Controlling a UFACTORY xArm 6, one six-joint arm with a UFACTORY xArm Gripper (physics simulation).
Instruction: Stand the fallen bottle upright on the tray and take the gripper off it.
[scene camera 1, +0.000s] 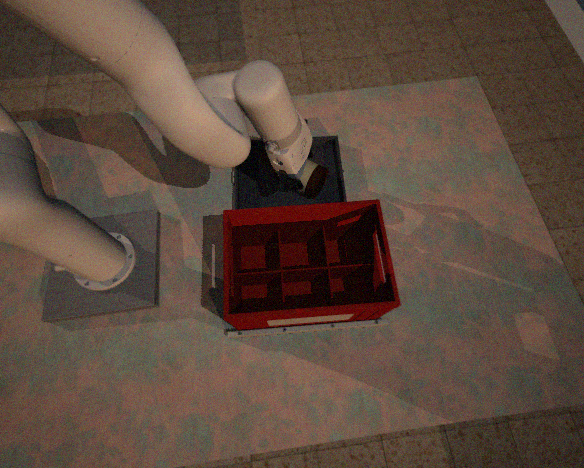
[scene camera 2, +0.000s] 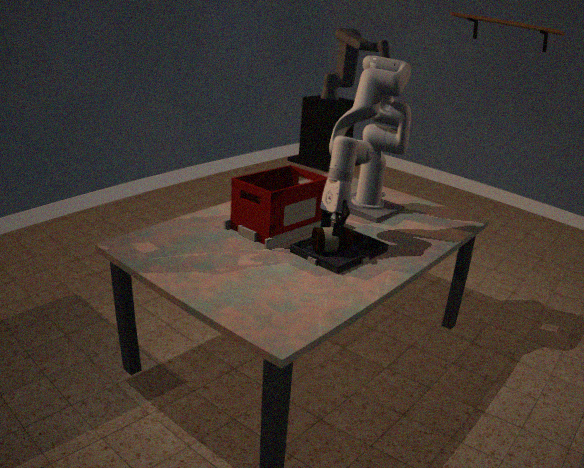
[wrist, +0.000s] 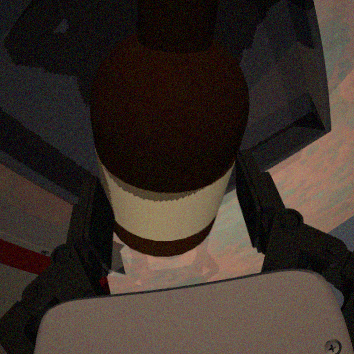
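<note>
The brown bottle with a cream label lies on its side on the dark tray. In the wrist view its neck points to the top of the picture and its base is nearest the gripper body. My gripper is low over the tray, with one finger on each side of the bottle's body. Both pads appear to meet its sides around the label, so it is shut on the bottle. In scene camera 1 the arm hides the neck.
A red crate with several compartments stands right beside the tray. The arm's base plate is on the same table. Another arm on a black pedestal stands behind the table.
</note>
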